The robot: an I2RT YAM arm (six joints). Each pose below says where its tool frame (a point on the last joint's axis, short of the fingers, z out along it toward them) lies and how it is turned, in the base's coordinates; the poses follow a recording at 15 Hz.
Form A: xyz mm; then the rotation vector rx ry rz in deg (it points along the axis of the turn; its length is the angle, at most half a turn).
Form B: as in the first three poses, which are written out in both.
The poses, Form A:
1: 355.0 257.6 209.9 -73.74 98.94 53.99
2: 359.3 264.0 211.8 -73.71 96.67 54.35
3: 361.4 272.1 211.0 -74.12 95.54 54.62
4: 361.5 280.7 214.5 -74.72 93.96 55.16
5: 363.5 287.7 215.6 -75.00 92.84 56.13
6: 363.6 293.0 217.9 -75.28 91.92 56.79
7: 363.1 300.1 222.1 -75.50 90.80 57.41
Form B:
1: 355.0 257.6 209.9 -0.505 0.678 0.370 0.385
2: 359.3 264.0 211.8 -0.508 0.666 0.375 0.397
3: 361.4 272.1 211.0 -0.512 0.660 0.377 0.401
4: 361.5 280.7 214.5 -0.517 0.650 0.382 0.406
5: 363.5 287.7 215.6 -0.519 0.643 0.389 0.408
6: 363.6 293.0 217.9 -0.522 0.637 0.393 0.409
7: 363.1 300.1 222.1 -0.524 0.630 0.398 0.412
